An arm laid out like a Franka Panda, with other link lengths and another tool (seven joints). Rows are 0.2 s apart.
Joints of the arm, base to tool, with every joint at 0 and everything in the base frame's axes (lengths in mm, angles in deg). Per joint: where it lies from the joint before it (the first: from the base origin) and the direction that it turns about. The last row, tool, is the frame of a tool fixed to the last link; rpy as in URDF.
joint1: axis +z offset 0 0 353
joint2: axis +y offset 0 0 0
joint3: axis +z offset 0 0 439.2
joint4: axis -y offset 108.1 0 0
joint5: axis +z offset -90.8 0 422.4
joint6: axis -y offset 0 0 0
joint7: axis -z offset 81 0 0
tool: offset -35 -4 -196.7 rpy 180 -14.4 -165.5
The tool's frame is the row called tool.
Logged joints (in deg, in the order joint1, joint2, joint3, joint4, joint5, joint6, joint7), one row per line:
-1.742, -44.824, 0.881, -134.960, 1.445, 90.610, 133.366
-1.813, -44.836, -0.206, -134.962, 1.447, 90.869, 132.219
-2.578, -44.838, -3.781, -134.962, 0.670, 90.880, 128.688
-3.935, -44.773, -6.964, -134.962, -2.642, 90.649, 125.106
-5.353, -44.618, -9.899, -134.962, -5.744, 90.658, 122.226
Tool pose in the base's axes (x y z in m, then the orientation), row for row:
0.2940, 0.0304, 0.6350, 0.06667, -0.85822, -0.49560, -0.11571
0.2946, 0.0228, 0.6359, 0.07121, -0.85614, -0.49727, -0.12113
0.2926, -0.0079, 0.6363, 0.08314, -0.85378, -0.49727, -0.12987
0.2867, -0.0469, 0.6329, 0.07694, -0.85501, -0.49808, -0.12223
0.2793, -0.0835, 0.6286, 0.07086, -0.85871, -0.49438, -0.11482
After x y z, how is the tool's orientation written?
As a quaternion, w x y z.
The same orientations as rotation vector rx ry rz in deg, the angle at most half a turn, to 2 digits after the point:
-148.25, -85.61, -19.99
-147.49, -85.67, -20.87
-146.04, -85.06, -22.21
-146.79, -85.51, -20.99
-147.96, -85.18, -19.78

